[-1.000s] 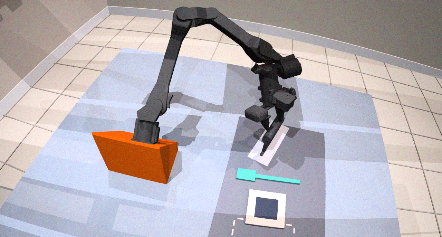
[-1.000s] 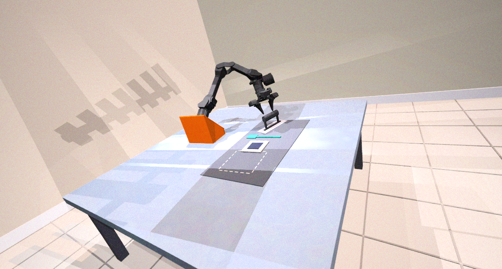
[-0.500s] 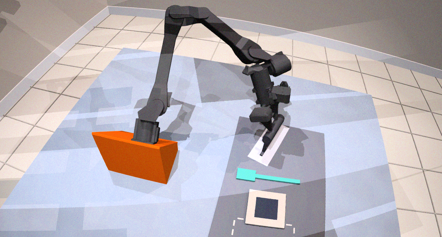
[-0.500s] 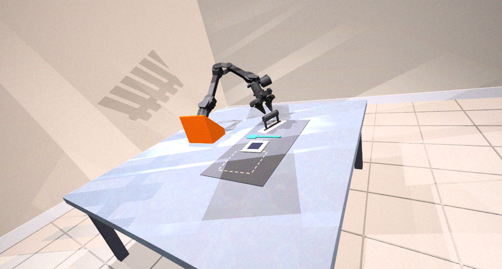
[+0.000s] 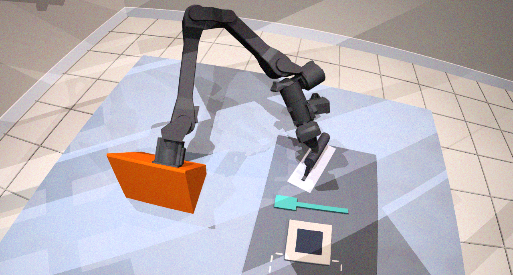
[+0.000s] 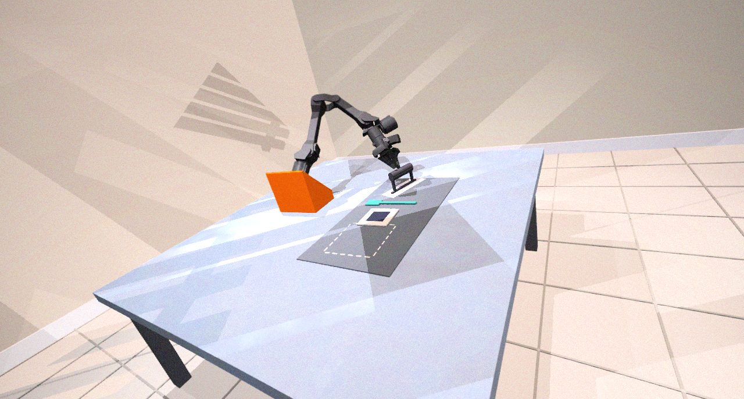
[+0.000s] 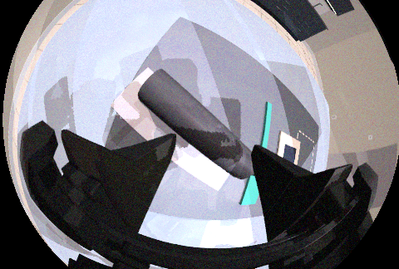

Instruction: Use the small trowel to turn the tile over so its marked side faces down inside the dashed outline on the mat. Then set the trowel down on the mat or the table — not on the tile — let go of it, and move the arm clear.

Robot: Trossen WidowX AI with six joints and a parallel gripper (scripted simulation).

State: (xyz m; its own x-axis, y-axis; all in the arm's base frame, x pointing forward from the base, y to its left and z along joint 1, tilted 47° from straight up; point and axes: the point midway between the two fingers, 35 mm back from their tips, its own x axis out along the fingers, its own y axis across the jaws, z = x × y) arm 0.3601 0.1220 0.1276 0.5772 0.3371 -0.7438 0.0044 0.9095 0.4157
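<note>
The teal trowel lies 15 cm to the right of my gripper tip, 8 cm below it and 2 cm behind it. From my gripper tip the other things lie so: tile: 26 cm to the right, 8 cm below, 1 cm behind; dark mat: 22 cm to the right, 11 cm below, 2 cm ahead.
</note>
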